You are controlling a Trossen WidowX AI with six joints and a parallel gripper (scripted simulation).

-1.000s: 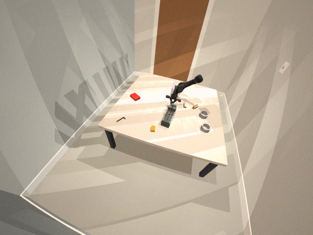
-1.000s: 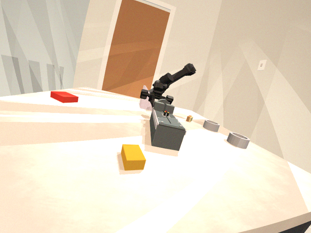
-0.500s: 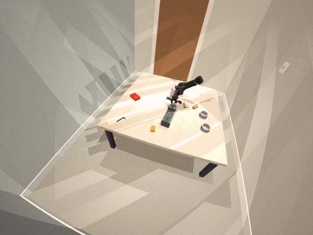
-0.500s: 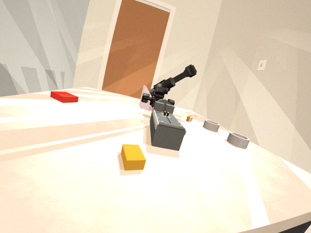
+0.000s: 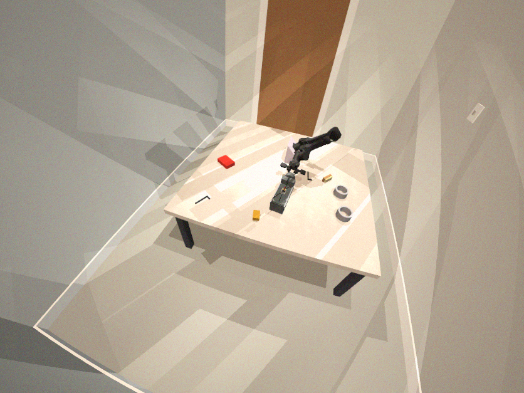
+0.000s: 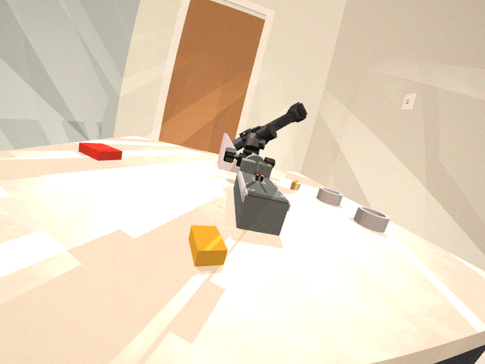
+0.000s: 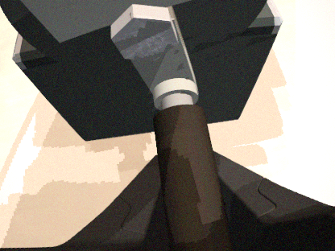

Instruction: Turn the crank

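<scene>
The red pointer is 15 cm ahead of my gripper tip, 1 cm to the right of it and 5 cm above it. Round my gripper tip: dark brown crank handle 2 cm behind, 3 cm above; then yellow block 36 cm ahead, 14 cm to the right, 2 cm below; then tan block 15 cm behind, 29 cm to the left, 2 cm below.
</scene>
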